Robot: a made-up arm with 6 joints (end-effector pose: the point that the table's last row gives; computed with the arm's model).
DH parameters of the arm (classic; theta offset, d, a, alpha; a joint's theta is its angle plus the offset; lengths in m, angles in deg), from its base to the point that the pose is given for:
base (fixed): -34.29 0 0.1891 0
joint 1: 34.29 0.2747 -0.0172 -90
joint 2: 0 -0.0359 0.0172 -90
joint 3: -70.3 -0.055 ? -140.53
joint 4: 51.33 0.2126 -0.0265 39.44
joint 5: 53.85 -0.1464 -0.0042 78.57
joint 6: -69.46 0.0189 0.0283 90
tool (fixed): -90 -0.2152 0 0
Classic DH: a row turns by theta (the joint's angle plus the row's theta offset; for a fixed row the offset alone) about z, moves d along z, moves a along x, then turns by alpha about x.
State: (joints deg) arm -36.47 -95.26 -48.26 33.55 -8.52 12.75
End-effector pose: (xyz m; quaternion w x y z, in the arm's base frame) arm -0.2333 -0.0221 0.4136 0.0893 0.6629 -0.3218 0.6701
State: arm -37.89 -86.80 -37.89 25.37 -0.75 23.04
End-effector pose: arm -0.2110 -0.0144 0.4638 0.0757 0.6675 -0.4924 0.5534
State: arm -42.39 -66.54 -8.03 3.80 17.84 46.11
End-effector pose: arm -0.1396 -0.0822 0.5547 0.0220 -0.5863 0.7978 -0.1390
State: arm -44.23 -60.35 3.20 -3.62 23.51 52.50
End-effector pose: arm -0.1289 -0.1172 0.5551 0.0854 -0.5227 0.8482 0.0052
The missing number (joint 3, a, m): -0.0585
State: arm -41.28 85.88 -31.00 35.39 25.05 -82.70
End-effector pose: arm -0.0305 -0.4199 0.2555 0.4720 -0.0569 0.8065 0.3514
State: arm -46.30 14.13 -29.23 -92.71 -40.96 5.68
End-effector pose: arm 0.3524 -0.1528 0.3930 0.7457 -0.1112 -0.6405 0.1461
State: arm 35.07 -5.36 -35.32 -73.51 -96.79 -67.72
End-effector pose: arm 0.0833 -0.2404 0.2911 0.2126 0.2596 0.1063 0.9360
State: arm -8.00 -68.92 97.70 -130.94 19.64 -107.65
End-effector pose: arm 0.1977 -0.1578 0.4305 0.4871 -0.3047 -0.8040 0.1534
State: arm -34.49 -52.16 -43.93 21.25 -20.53 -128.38
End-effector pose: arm 0.0673 -0.3435 0.2925 0.6489 -0.2590 -0.2543 -0.6688
